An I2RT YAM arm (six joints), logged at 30 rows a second.
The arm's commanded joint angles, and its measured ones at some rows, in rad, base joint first. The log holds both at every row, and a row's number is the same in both.
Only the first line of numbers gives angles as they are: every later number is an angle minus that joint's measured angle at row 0.
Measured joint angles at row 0:
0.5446 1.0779 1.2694 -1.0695 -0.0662 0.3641
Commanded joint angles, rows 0 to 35:
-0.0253 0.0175 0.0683 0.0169 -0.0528 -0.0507
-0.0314 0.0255 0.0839 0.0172 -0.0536 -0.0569
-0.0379 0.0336 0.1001 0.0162 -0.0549 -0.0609
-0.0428 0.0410 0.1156 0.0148 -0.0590 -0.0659
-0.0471 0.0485 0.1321 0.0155 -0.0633 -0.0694
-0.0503 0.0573 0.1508 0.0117 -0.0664 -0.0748
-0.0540 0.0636 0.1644 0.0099 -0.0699 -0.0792
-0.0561 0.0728 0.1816 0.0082 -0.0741 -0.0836
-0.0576 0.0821 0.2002 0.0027 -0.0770 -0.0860
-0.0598 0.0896 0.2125 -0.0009 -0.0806 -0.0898
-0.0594 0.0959 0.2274 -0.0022 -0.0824 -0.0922
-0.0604 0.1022 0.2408 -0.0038 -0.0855 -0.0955
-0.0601 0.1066 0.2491 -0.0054 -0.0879 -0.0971
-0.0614 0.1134 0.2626 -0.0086 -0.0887 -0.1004
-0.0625 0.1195 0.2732 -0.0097 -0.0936 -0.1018
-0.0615 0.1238 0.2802 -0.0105 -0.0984 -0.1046
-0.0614 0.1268 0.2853 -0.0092 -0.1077 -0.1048
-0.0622 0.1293 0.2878 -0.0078 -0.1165 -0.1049
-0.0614 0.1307 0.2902 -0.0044 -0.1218 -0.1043
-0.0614 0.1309 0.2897 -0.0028 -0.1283 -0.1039
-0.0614 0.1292 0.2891 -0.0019 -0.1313 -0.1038
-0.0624 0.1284 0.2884 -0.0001 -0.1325 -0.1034
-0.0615 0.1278 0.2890 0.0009 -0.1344 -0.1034
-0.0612 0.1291 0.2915 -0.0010 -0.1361 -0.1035
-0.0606 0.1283 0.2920 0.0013 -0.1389 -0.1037
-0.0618 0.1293 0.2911 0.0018 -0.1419 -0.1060
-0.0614 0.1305 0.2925 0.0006 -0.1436 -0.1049
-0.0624 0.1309 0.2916 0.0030 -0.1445 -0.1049
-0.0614 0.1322 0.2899 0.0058 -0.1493 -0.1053
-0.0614 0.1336 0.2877 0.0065 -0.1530 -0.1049
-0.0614 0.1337 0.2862 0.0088 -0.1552 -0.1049
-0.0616 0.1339 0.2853 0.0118 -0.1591 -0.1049
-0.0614 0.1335 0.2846 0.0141 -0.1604 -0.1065
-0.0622 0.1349 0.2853 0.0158 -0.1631 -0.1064
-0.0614 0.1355 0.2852 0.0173 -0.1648 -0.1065
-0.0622 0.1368 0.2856 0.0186 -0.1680 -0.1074
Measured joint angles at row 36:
-0.0599 0.1400 0.2563 -0.0408 -0.1095 -0.0999
